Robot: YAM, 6 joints.
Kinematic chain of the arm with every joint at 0, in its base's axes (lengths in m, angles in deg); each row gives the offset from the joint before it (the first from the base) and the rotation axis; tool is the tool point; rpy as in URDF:
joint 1: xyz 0 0 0.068 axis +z
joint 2: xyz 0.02 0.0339 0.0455 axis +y
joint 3: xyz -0.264 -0.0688 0 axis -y
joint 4: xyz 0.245 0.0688 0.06 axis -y
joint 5: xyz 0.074 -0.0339 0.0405 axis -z
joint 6: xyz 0.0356 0 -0.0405 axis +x
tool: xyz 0 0 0 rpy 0 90 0
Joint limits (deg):
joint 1: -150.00..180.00
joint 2: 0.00..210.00
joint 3: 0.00..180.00
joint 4: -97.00..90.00
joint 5: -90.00..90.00
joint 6: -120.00..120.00
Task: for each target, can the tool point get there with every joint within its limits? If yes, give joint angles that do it. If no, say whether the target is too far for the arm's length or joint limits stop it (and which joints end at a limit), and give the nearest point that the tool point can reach.
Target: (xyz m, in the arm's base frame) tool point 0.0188 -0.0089 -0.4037
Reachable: no: joint limits stop it (at a limit: joint 2) | nearest point 0.0582 -0.0276 -0.3299 | short by 0.086 m
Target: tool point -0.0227 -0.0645 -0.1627
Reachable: yes | joints -82.63 183.36 36.10 25.10 59.98 94.64
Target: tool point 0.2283 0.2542 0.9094
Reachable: no: too far | nearest point 0.1701 0.1894 0.6937 | short by 0.233 m
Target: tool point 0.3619 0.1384 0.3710
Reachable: yes | joints 17.94 99.38 100.06 -40.27 -34.53 88.90
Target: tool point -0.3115 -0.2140 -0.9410
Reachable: no: too far | nearest point -0.2463 -0.1692 -0.3768 | short by 0.570 m
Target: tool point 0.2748 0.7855 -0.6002
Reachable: no: too far | nearest point 0.1667 0.4766 -0.2740 | short by 0.462 m
